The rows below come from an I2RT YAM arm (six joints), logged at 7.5 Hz.
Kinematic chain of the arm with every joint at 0, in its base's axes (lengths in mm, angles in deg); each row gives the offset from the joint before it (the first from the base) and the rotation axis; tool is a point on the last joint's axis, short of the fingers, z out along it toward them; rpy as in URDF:
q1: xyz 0 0 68 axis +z
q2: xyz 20 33.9 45.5 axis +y
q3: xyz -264 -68.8 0 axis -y
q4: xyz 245 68.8 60 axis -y
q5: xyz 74 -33.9 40.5 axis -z
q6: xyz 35.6 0 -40.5 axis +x
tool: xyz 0 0 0 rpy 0 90 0
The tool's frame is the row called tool.
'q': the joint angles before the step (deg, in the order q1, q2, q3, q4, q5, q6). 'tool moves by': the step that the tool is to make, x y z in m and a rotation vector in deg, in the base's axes. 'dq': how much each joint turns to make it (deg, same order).
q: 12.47, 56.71, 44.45, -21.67, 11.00, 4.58
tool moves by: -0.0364, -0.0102, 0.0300, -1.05, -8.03, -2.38
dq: -0.01, -10.84, 0.16, -3.11, 3.43, -1.23
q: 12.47, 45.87, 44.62, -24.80, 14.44, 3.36
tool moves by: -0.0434, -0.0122, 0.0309, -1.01, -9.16, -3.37
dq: -0.02, -10.93, 1.77, -3.52, 4.20, -1.59
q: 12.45, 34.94, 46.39, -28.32, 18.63, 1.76
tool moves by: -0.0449, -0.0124, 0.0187, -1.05, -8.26, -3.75
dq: 0.05, -10.12, 1.35, -2.89, 4.32, -2.04
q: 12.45, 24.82, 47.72, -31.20, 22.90, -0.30
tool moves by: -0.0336, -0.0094, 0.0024, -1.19, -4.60, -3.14
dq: -0.13, -7.69, 0.09, -2.70, 3.21, -2.02
